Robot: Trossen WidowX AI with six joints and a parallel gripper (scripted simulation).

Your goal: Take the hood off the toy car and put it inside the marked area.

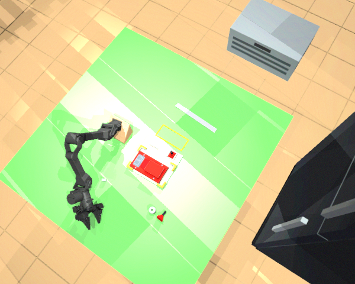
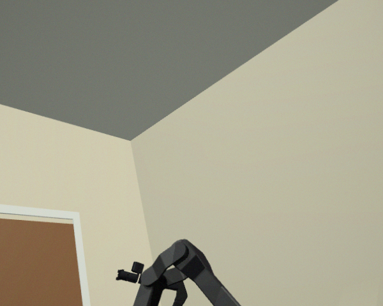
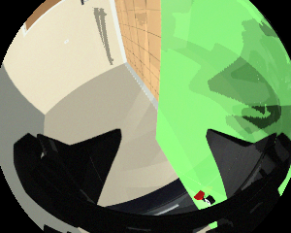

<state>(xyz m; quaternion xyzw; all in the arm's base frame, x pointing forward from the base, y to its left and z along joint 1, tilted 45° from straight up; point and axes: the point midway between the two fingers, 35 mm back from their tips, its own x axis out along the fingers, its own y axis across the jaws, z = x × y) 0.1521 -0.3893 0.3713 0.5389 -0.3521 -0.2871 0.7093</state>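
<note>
Right now the red hood is 420 mm to the left of my gripper tip, 140 mm ahead of it and 30 mm below it.
</note>
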